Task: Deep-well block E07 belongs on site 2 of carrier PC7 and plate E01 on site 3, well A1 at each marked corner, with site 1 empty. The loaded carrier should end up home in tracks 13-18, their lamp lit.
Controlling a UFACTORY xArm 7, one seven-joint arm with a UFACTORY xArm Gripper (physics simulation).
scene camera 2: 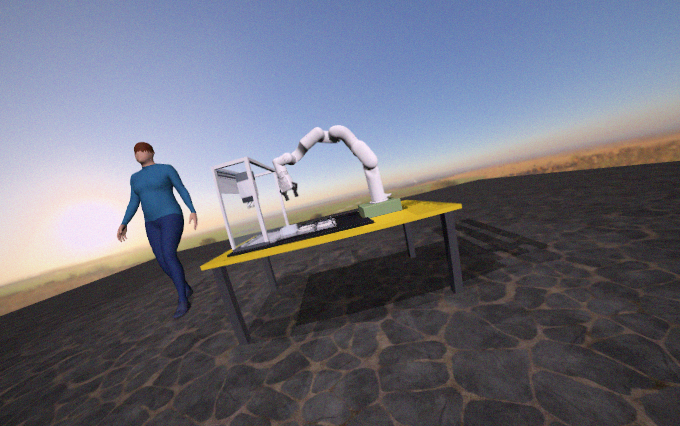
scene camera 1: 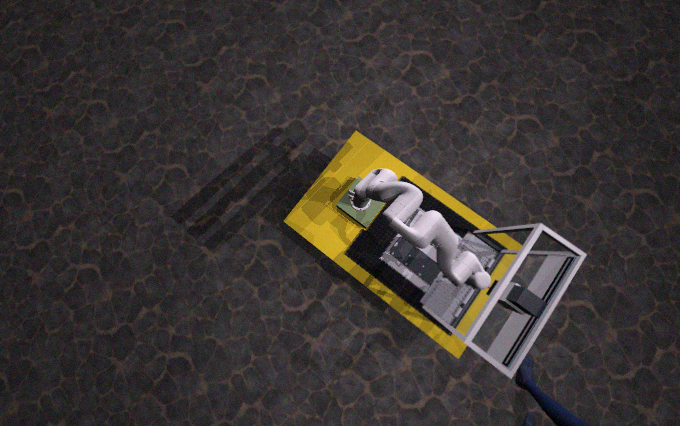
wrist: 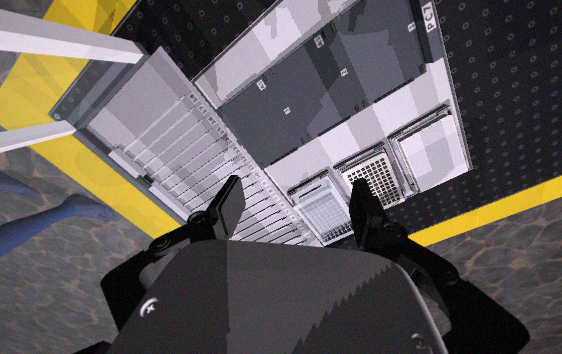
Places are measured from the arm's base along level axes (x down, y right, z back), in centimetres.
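Pixels of known places: gripper, between the fingertips: [scene camera 2: 292,198] [wrist: 295,191]; arm's base, origin of its link: [scene camera 2: 378,201].
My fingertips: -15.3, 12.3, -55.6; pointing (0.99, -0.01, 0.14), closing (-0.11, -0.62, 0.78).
Note:
For each thing: its top centre in the pictures, then the offset to it from my fingertips, as dx, dy, dz. Level surfaces: height alone.
- Carrier PC7, centre of its top: [wrist: 318,91] [scene camera 1: 416,260] [scene camera 2: 308,221] +18.5, +1.9, +7.1
- translucent plate, centre of its top: [wrist: 327,219] [scene camera 2: 288,226] +16.2, -17.6, -5.3
- white block with dark square wells, centre of its top: [wrist: 374,187] +18.9, -19.2, +5.3
- plain white-topped item, centre of its top: [wrist: 435,157] [scene camera 1: 419,221] +18.9, -20.3, +16.4
- yellow table, height of its surface: dx +22.8
Carrier PC7 [wrist: 270,137] [scene camera 1: 414,258] is a long dark-grey carrier lying on a pale board beside the numbered track deck [wrist: 170,135] [scene camera 1: 444,301]. Its site numbers and A1 corner marks show, and its sites hold no labware. Beside it in the wrist view stand a translucent plate [wrist: 325,215], a white block with dark square wells [wrist: 382,175] and a plain white-topped item [wrist: 435,150], each in a nest. No E01 or E07 label can be read. My gripper [wrist: 295,191] [scene camera 2: 290,194] is open and empty, high above the deck. No lit lamp can be made out.
A white frame [scene camera 1: 503,283] [scene camera 2: 255,200] [wrist: 70,42] with a dark box unit [scene camera 1: 525,300] [scene camera 2: 245,186] stands at the table's end, close to the arm's wrist. A person [scene camera 2: 163,200] [wrist: 85,207] walks near that end. The yellow table [scene camera 2: 431,206] bears my green base [scene camera 1: 366,218].

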